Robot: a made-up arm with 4 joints.
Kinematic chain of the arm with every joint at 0, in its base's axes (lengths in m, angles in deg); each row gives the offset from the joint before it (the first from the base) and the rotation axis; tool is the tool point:
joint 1: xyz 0 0 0.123 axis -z
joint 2: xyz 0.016 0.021 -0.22 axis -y
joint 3: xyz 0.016 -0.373 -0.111 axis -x
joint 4: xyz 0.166 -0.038 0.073 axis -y
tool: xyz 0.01 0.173 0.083
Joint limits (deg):
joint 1: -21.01..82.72
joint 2: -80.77..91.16
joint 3: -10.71..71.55
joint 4: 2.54..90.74
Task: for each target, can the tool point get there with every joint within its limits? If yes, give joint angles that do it. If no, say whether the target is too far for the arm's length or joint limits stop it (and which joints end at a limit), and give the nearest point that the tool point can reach.
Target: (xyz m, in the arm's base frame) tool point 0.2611 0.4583 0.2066
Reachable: no: joint limits stop it (at a limit: joint 1, joint 4) | nearest point 0.2611 -0.0668 0.0608 | short by 0.545 m
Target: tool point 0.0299 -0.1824 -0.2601
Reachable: yes | joints 26.56 -24.04 48.23 28.84
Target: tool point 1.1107 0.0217 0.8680
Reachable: no: too far | nearest point 0.2546 -0.0746 0.0858 | short by 1.164 m
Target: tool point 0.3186 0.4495 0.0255
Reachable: no: joint limits stop it (at a limit: joint 1, joint 4) | nearest point 0.2986 -0.0504 -0.0293 | short by 0.503 m
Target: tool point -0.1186 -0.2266 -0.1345
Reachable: yes | joints 57.05 -27.59 -2.63 60.59
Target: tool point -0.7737 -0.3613 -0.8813
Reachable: no: too far | nearest point -0.2188 -0.1145 -0.3213 | short by 0.826 m
